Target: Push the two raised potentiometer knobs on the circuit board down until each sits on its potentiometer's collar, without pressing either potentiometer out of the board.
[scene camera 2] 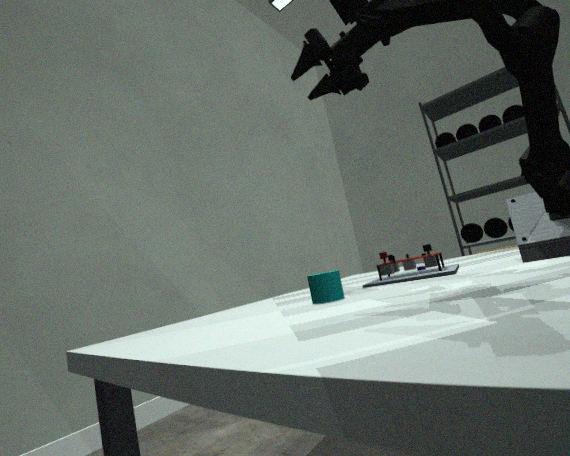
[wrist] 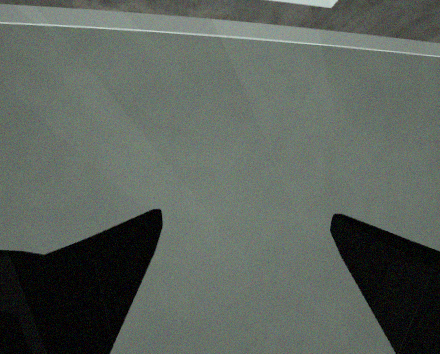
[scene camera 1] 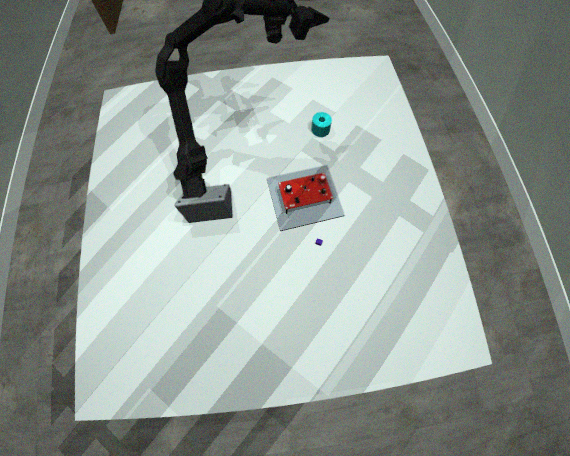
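Pixels of known places: gripper, fingertip midpoint: (scene camera 2: pixel 300 89) (wrist: pixel 246 219) (scene camera 1: pixel 321 8); arm's base at its link origin: (scene camera 2: pixel 567 206) (scene camera 1: pixel 194 194).
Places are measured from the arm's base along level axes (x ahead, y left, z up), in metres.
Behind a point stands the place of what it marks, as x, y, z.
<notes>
The red circuit board (scene camera 1: pixel 314 198) {0.379, -0.005, -0.044} (scene camera 2: pixel 411 259) {0.326, 0.069, -0.045} stands on thin legs over a grey base plate (scene camera 1: pixel 305 218) {0.349, -0.057, -0.086} (scene camera 2: pixel 411 277) {0.316, 0.118, -0.086}. One knob (scene camera 1: pixel 288 188) {0.296, 0.020, -0.017} (scene camera 2: pixel 427 247) {0.292, 0.033, -0.024}, dark-sided with a white top in scene camera 1, stands up at the board's left end there. Another knob (scene camera 1: pixel 323 177) {0.409, 0.054, -0.013} (scene camera 2: pixel 383 255) {0.403, 0.064, -0.022}, pale-topped there and reddish in scene camera 2, stands up at the far right corner. Both show raised on shafts in scene camera 2; their collars are too small to make out. My gripper (scene camera 2: pixel 301 89) {0.384, 0.300, 0.396} (wrist: pixel 246 219) {0.384, 0.300, 0.396} is open and empty, high above the table and away from the board. The board does not show in the wrist view.
A teal cylinder (scene camera 1: pixel 321 125) {0.421, 0.281, -0.034} (scene camera 2: pixel 326 287) {0.403, 0.335, -0.063} with a hole in its top stands beyond the board in scene camera 1. A small purple cube (scene camera 1: pixel 319 242) {0.390, -0.143, -0.079} lies on the near side of the base plate. The arm's grey base block (scene camera 1: pixel 207 207) {0.048, -0.051, 0.011} stands left of the board.
</notes>
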